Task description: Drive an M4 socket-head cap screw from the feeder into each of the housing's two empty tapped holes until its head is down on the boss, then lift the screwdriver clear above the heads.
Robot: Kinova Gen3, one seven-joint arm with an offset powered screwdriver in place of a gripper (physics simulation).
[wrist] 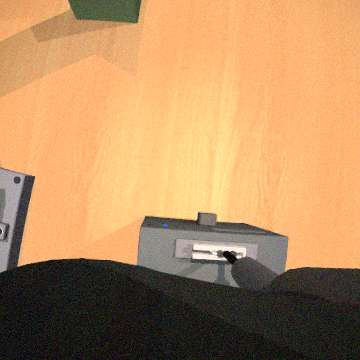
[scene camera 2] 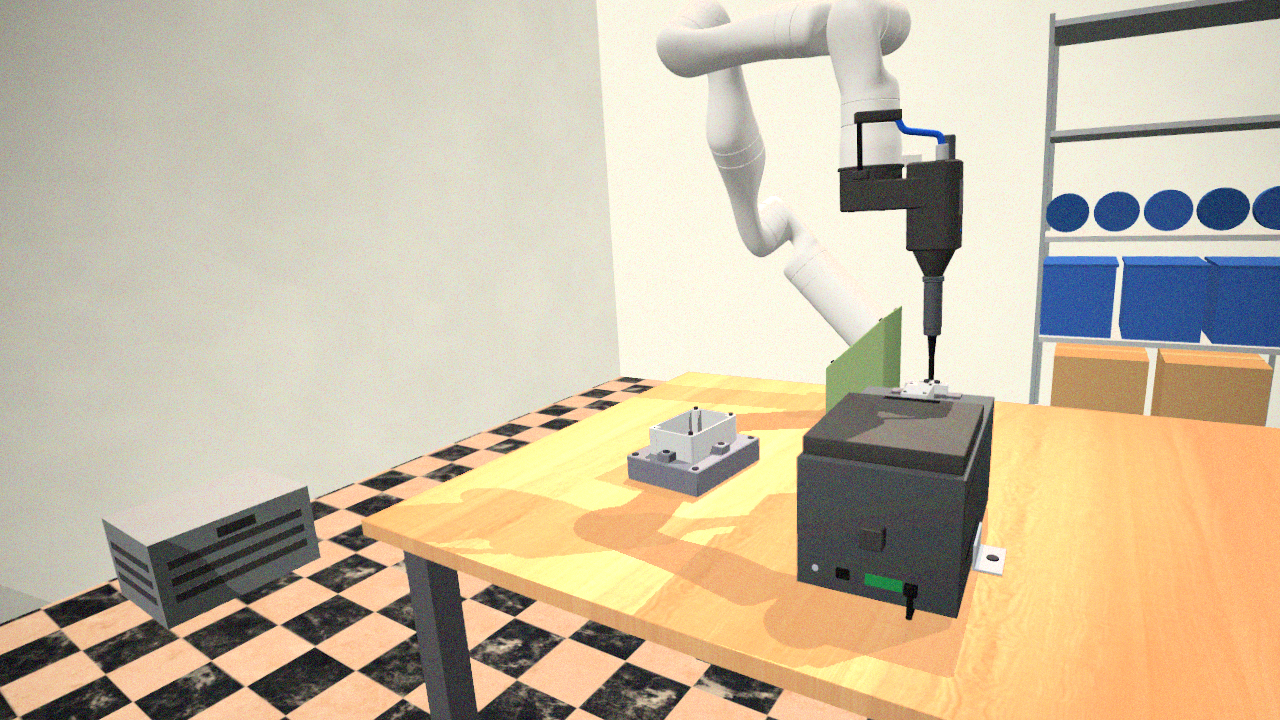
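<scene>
The dark screw feeder [scene camera 2: 881,501] [wrist: 155,250] stands on the table, with a white pickup block [scene camera 2: 914,391] [wrist: 200,252] at its far top edge in the scene view. My screwdriver bit [scene camera 2: 930,376] [wrist: 226,254] points down, its tip at the pickup block, touching it or very close. Whether a screw sits on the tip is too small to tell. The light grey open-topped housing [scene camera 2: 677,444] sits upright in a grey fixture [scene camera 2: 662,475] [wrist: 15,212], left of the feeder and apart from the screwdriver. Dark spots mark the housing's corners; I cannot tell heads from holes.
A green panel [scene camera 2: 862,360] [wrist: 107,9] stands upright behind the feeder in the scene view. A small white bracket [scene camera 2: 989,564] is beside the feeder's right side. A shelf rack [scene camera 2: 1046,214] with blue bins stands at the back right. A grey slotted box [scene camera 2: 237,559] is at the left.
</scene>
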